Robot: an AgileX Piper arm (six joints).
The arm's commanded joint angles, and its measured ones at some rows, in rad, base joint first. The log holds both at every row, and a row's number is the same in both.
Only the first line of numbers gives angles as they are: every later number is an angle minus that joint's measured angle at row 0.
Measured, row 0:
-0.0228, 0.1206, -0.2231, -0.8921, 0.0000, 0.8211
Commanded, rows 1 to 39:
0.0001, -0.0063, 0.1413, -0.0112, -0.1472, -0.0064
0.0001, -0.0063, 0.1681, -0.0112, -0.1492, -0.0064
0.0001, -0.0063, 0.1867, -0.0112, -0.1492, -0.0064
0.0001, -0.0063, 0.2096, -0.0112, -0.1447, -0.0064
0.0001, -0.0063, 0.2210, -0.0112, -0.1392, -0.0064
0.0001, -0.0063, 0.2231, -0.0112, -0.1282, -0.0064
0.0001, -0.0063, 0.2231, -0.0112, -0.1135, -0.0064
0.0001, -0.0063, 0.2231, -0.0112, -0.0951, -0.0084
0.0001, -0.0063, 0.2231, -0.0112, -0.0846, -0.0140
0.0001, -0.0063, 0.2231, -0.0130, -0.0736, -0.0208
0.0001, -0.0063, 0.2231, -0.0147, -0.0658, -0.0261
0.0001, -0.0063, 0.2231, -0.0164, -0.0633, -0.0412
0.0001, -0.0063, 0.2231, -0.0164, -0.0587, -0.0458
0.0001, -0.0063, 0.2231, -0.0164, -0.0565, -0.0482
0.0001, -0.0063, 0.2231, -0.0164, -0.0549, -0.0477
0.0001, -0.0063, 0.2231, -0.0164, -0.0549, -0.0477
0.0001, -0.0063, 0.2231, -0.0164, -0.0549, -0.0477
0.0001, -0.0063, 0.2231, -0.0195, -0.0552, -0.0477
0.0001, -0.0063, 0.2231, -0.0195, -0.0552, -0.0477
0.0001, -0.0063, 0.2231, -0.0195, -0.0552, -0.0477
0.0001, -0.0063, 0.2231, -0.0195, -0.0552, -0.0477
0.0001, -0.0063, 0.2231, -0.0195, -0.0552, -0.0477
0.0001, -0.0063, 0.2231, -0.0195, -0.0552, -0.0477
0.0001, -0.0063, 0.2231, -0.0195, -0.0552, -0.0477
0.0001, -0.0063, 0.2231, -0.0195, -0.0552, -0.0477
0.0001, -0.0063, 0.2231, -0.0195, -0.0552, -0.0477
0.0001, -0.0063, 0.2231, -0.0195, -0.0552, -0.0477
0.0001, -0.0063, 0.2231, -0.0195, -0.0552, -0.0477
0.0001, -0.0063, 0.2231, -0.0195, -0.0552, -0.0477
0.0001, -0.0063, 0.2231, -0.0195, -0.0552, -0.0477
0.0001, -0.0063, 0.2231, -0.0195, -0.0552, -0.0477
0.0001, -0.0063, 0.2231, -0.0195, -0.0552, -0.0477
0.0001, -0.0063, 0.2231, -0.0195, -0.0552, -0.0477
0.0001, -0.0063, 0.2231, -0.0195, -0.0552, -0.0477
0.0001, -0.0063, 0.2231, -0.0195, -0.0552, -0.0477
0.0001, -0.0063, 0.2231, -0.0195, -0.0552, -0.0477
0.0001, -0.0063, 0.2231, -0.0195, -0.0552, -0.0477
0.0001, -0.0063, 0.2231, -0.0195, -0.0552, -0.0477
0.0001, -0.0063, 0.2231, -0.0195, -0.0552, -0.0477
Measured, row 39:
0.0000, 0.0000, 0.2200, 0.0000, -0.0601, -0.0413
